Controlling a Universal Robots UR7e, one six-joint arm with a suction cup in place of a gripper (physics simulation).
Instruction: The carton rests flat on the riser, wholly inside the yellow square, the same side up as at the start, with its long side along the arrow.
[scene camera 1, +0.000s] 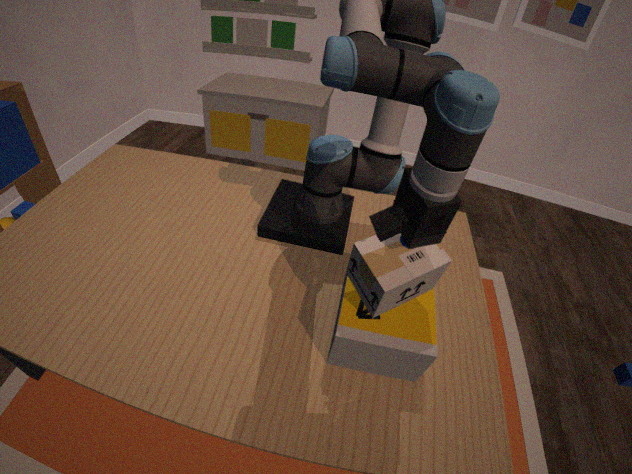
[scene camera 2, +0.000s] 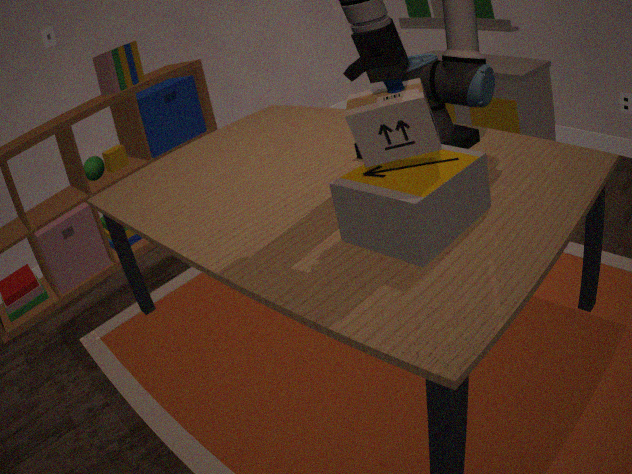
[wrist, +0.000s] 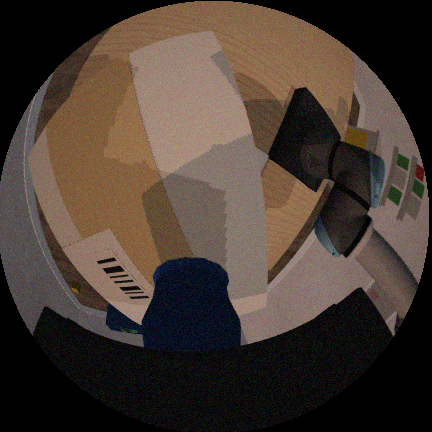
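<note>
The carton (scene camera 1: 390, 278) (scene camera 2: 395, 130) (wrist: 195, 100) is white and tan, with a barcode label on top and upward arrows on its sides. It hangs tilted over the riser (scene camera 1: 377, 357) (scene camera 2: 377, 219). Its lower front edge is close above the yellow square (scene camera 1: 403, 326) (scene camera 2: 423, 184); contact cannot be told. That edge runs roughly along the black arrow (scene camera 1: 363, 313) (scene camera 2: 416, 166), whose tail the carton hides in scene camera 1. My gripper (scene camera 1: 403, 241) (scene camera 2: 394, 84) (wrist: 191, 300), a blue suction cup, holds the carton's top face.
The arm's black base (scene camera 1: 306, 219) (scene camera 2: 462, 136) stands on the wooden table (scene camera 1: 178, 265) (scene camera 2: 229, 204) behind the riser. A cabinet (scene camera 1: 265, 94) stands beyond the table. A wooden shelf unit (scene camera 2: 61, 127) stands at the left in scene camera 2.
</note>
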